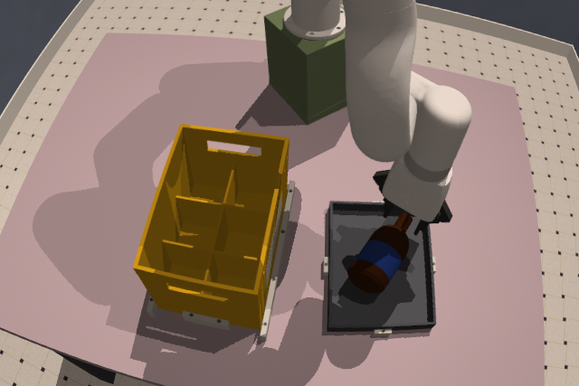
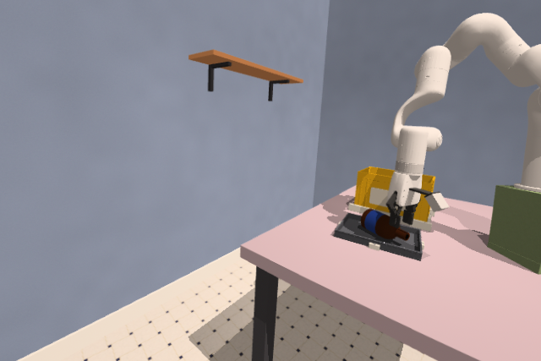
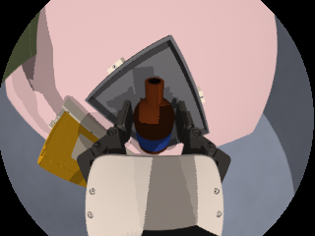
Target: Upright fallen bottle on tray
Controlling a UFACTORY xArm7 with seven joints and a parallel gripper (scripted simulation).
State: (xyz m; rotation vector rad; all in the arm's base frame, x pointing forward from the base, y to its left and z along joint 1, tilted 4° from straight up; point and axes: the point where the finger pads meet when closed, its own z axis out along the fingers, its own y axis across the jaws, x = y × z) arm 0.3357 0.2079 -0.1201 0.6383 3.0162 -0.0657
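Right now my hand is 5 cm short of the brown bottle, 4 cm above it and 2 cm to the left of it. Also, from my hand: dark tray: 7 cm below, 6 cm ahead, 2 cm to the right; then yellow crate: 30 cm to the right, 9 cm ahead.
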